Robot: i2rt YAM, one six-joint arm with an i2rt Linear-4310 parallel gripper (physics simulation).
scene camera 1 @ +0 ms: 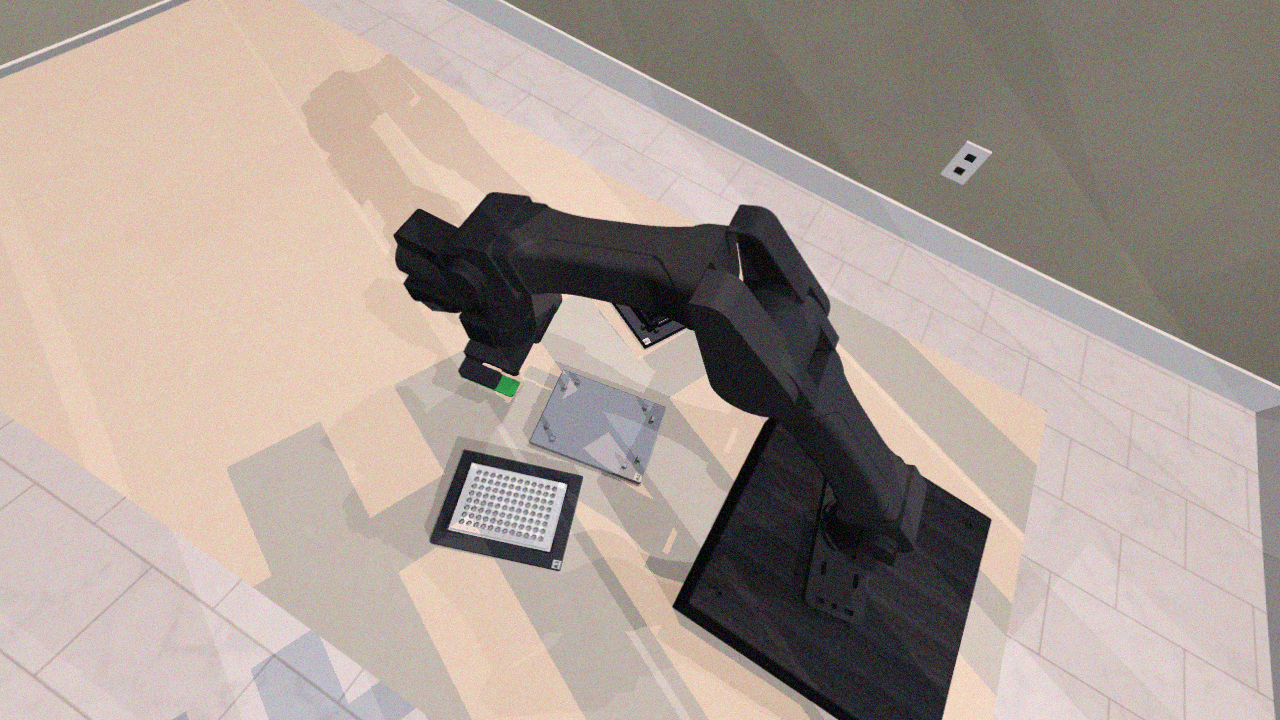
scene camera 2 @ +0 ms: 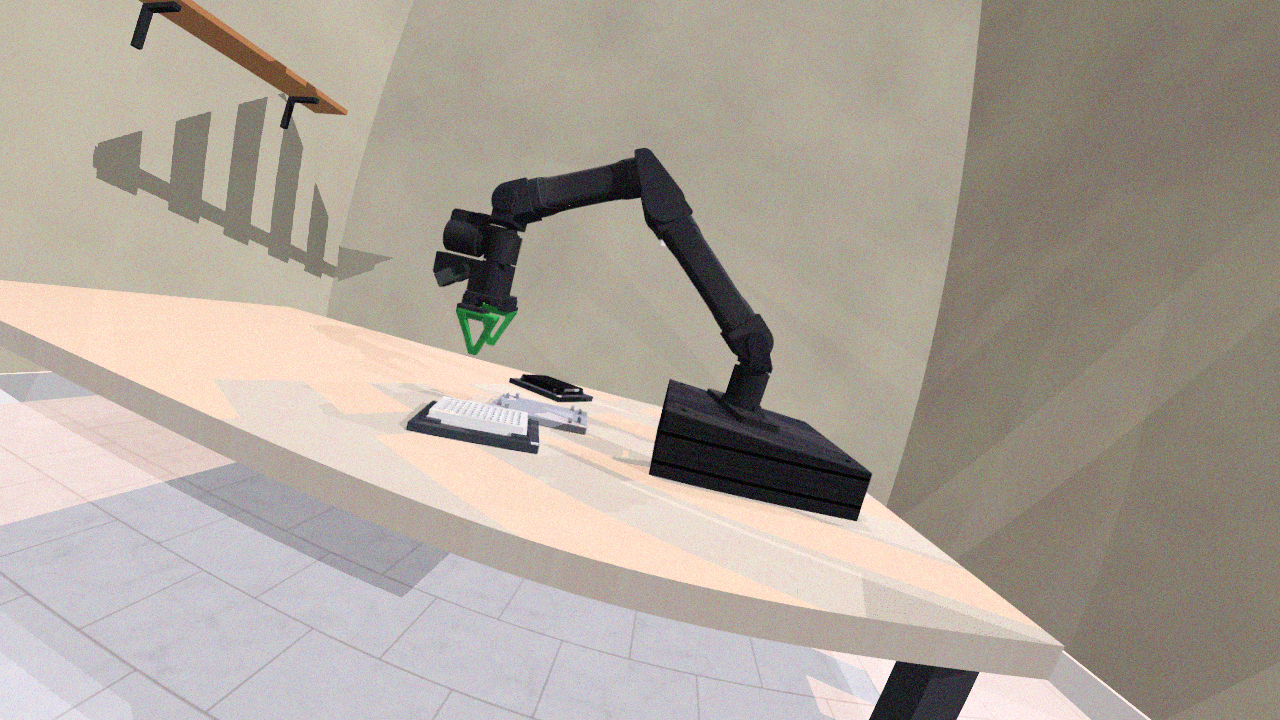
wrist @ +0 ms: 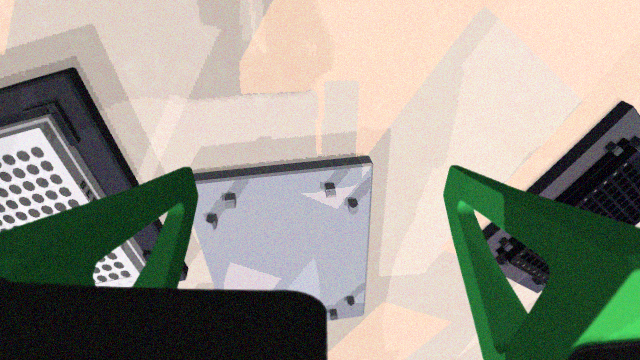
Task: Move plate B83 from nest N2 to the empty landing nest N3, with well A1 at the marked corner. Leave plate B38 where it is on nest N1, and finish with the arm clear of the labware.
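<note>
A white well plate (scene camera 1: 510, 505) (scene camera 2: 478, 415) (wrist: 35, 185) sits on a dark nest (scene camera 1: 566, 514) (wrist: 85, 120). The empty grey nest (scene camera 1: 595, 420) (scene camera 2: 541, 413) (wrist: 280, 230) has small pegs near its corners and a pale mark at one corner in scene camera 1. A black plate (scene camera 2: 550, 385) (wrist: 615, 185) sits on another dark nest (scene camera 1: 635, 329) (wrist: 597, 154), partly hidden by the arm in scene camera 1. Plate and nest numbers are not readable. My gripper (scene camera 2: 483, 347) (wrist: 320, 180) is open and empty, high above the table near the grey nest's far edge.
The arm's black base block (scene camera 1: 742, 582) (scene camera 2: 760, 465) stands on the table (scene camera 1: 179, 223) (scene camera 2: 626, 555), on the grey nest's right in scene camera 1. The arm's links arch over the table beside the black plate. A wooden shelf (scene camera 2: 241, 53) hangs on the wall.
</note>
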